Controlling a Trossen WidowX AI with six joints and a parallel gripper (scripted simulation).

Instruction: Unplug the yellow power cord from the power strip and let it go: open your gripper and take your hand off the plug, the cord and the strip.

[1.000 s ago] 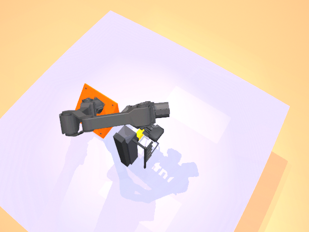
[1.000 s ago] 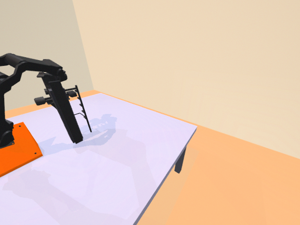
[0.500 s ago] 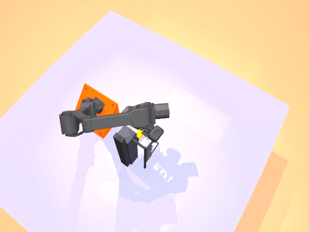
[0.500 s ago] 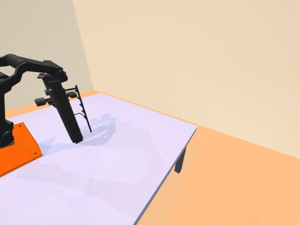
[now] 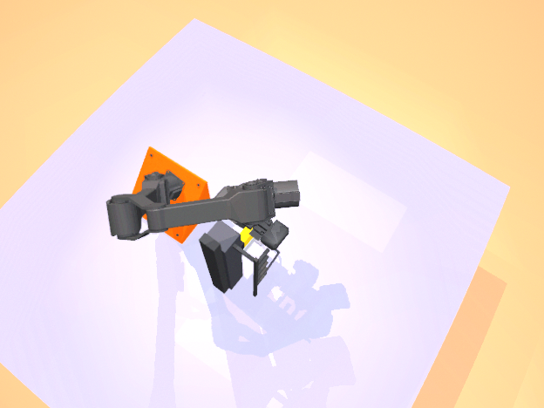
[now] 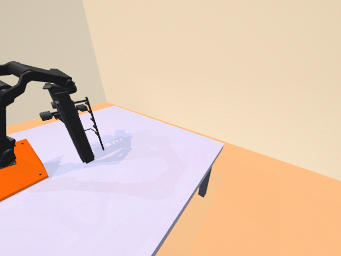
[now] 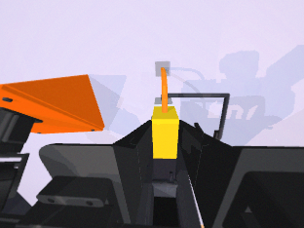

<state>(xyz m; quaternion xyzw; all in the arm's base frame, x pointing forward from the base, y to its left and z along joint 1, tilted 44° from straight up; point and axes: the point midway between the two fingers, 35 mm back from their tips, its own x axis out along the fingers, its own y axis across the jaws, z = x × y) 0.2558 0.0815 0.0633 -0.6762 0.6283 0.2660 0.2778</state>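
The yellow plug lies 30 mm to the right of my gripper tip.
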